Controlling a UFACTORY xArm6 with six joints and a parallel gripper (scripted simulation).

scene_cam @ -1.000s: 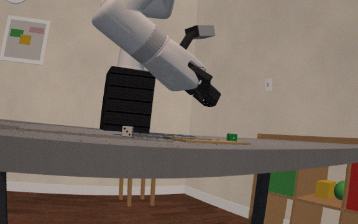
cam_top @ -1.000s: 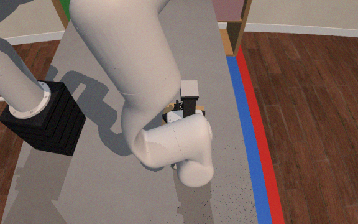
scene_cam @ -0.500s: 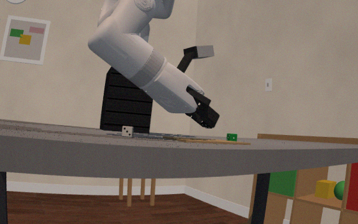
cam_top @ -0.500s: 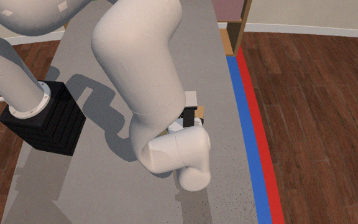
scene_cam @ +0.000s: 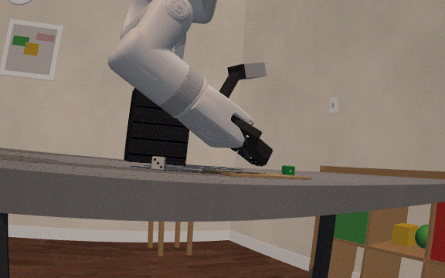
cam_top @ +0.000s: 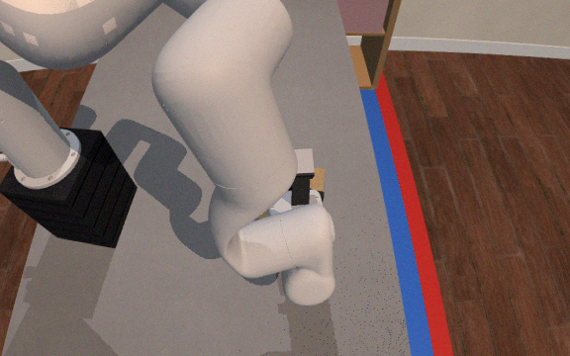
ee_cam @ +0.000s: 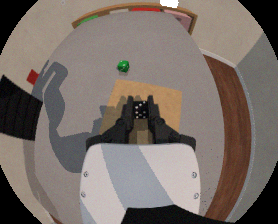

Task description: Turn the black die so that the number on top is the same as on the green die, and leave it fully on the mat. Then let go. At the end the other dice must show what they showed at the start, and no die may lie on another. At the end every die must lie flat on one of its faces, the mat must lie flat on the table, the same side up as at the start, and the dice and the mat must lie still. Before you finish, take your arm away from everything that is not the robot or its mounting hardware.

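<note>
My hand is 1 cm to the right of the black die and 1 cm above it. From my hand the other things lie so: tan mat: 4 cm below; green die: 5 cm behind, 11 cm to the left, 3 cm below; white die: 2 cm behind, 16 cm to the right, 3 cm below.
</note>
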